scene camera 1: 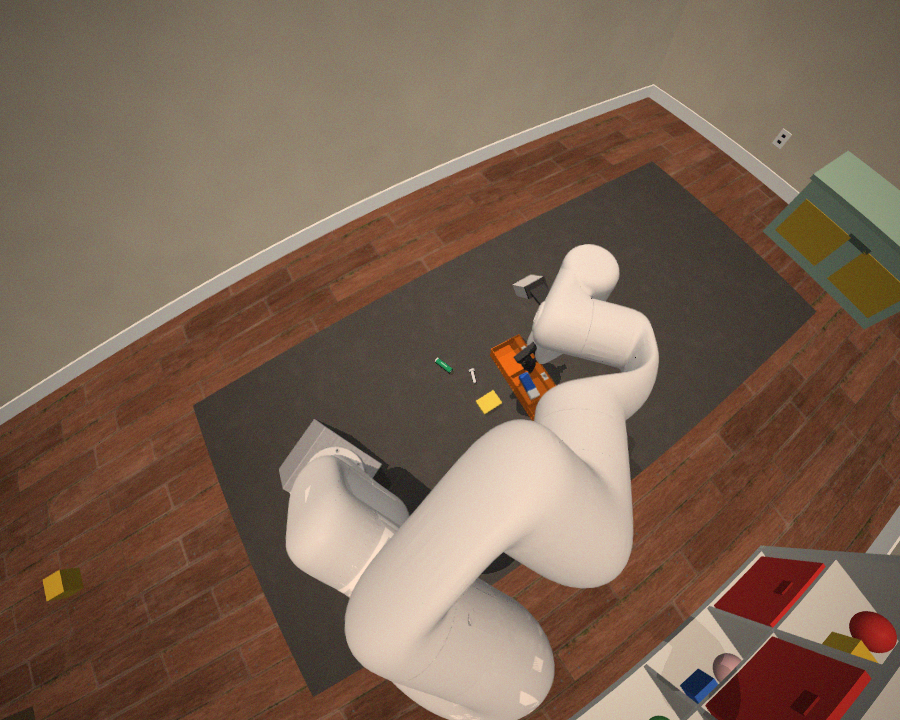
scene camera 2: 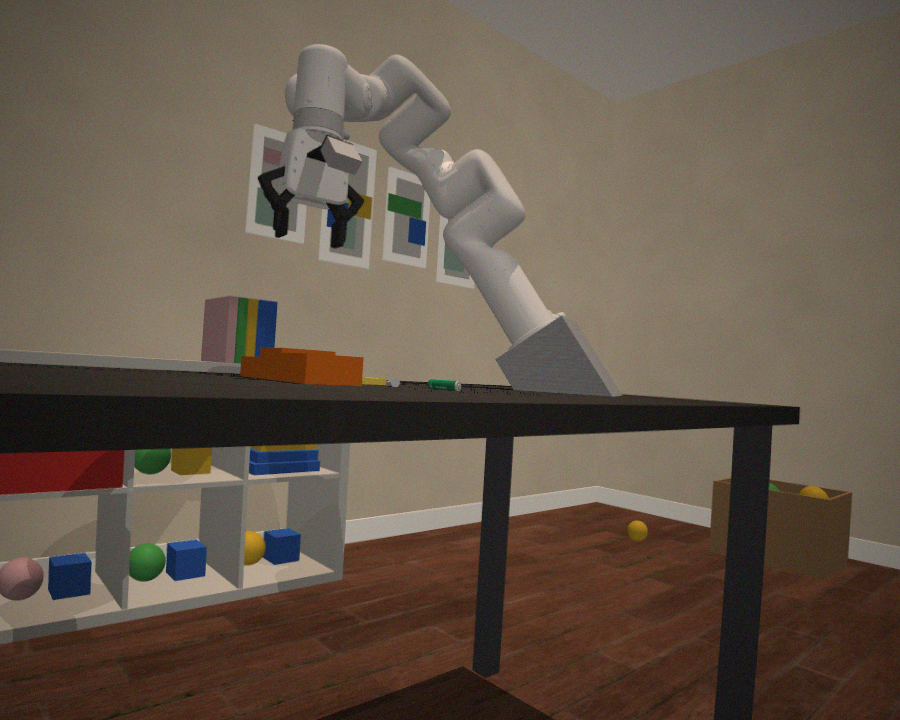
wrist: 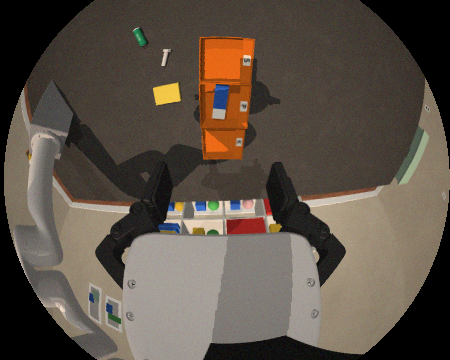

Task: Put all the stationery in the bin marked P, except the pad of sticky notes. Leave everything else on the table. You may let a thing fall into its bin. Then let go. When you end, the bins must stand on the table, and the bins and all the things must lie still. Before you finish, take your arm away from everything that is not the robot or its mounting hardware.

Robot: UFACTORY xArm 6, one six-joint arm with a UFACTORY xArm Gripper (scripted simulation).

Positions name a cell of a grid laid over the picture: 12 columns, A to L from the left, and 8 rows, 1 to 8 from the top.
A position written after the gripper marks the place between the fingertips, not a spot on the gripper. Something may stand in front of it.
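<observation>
Scene camera 2 shows the gripper (scene camera 2: E3). The gripper is likewise visible in scene camera 1 (scene camera 1: H4) and in the wrist view (wrist: F4).
</observation>
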